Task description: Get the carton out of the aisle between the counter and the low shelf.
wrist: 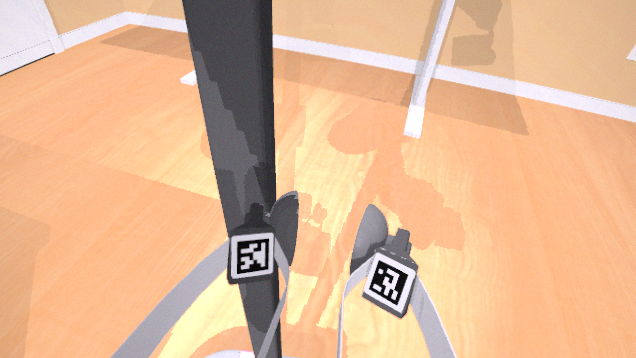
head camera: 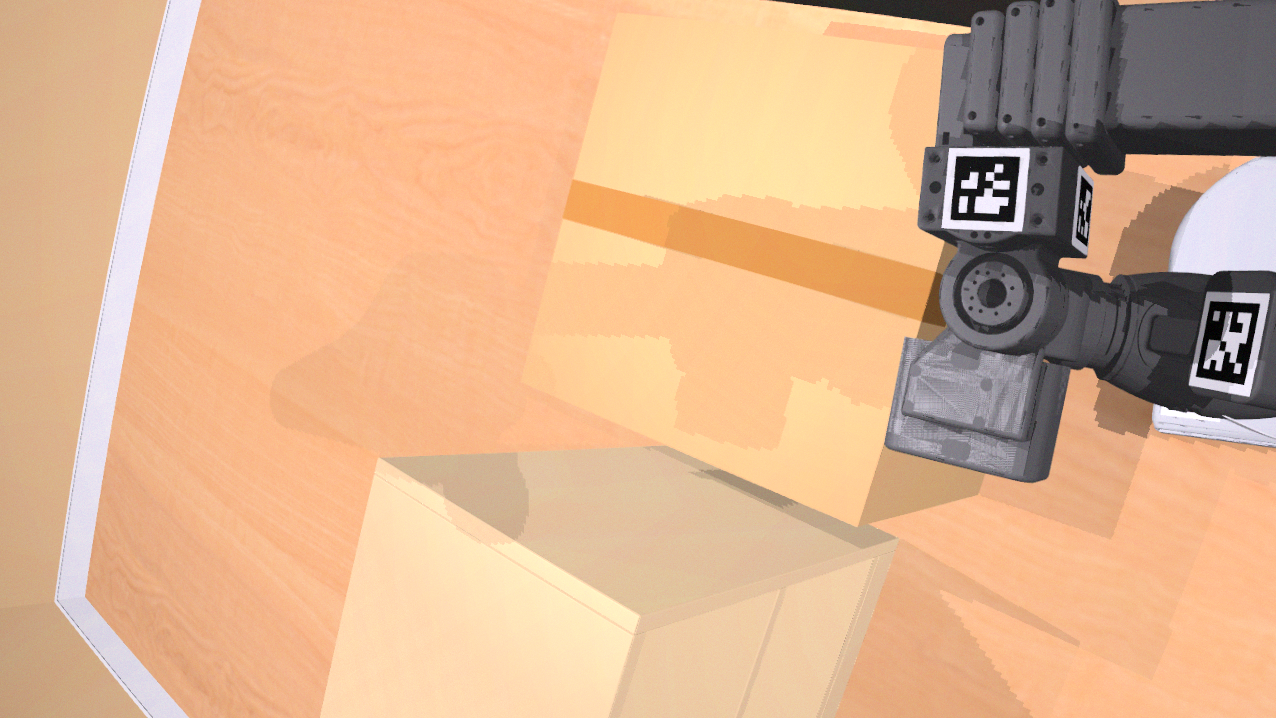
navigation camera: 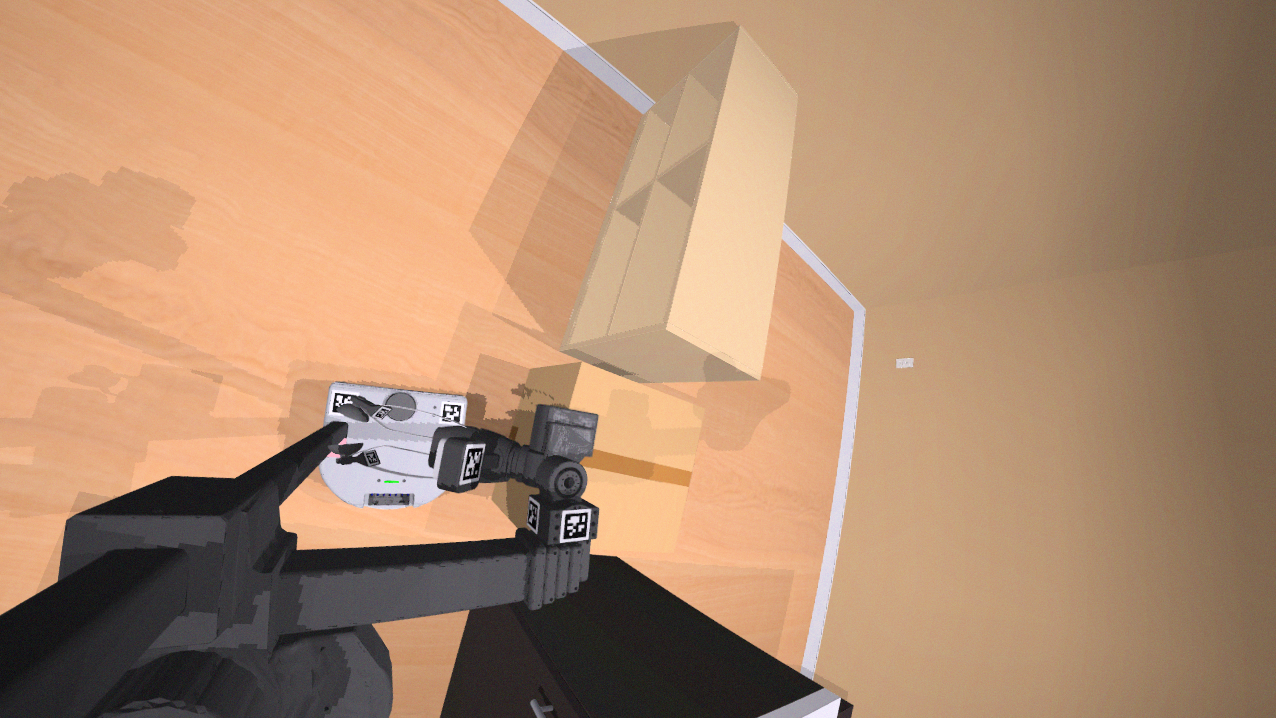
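Seen in the pictures: gripper, fingertip midpoint: [wrist: 329,221] [navigation camera: 335,426]; robot's base at its link origin: [navigation camera: 399,405].
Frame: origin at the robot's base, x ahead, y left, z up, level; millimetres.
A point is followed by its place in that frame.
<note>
The carton [head camera: 758,116] {x -234, y -551, z 406 mm} [navigation camera: 633,517] {x -243, y -594, z 406 mm}, a large tan box with an orange tape stripe, stands on the floor between the low shelf [head camera: 571,535] {x 212, y -636, z 533 mm} [navigation camera: 731,205] {x 651, y -700, z 610 mm} and the counter [navigation camera: 669,634] {x -495, y -612, z 573 mm}. The shelf's near end overlaps the carton's edge in the head and navigation views; whether they touch is unclear. The dark counter lies on the carton's other side, partly under my arm in the navigation view. My wrist hangs over the carton's side in both views. My gripper [navigation camera: 351,430] {x -5, y 82, z 680 mm} [wrist: 329,221] {x -5, y 82, z 680 mm} is open and empty, folded back over my base, away from the carton. The carton does not show in the wrist view.
My white base [navigation camera: 392,446] stands beside the carton. A wall with a white baseboard [head camera: 116,357] {x 233, y -2793, z 22 mm} [navigation camera: 834,491] {x -419, y -2655, z 4 mm} runs beyond the carton and shelf. In the wrist view, my dark mast [wrist: 240,100] {x -62, y 116, z 734 mm} rises beside the gripper, and a white stand leg [wrist: 414,120] rests on the floor near a wall.
</note>
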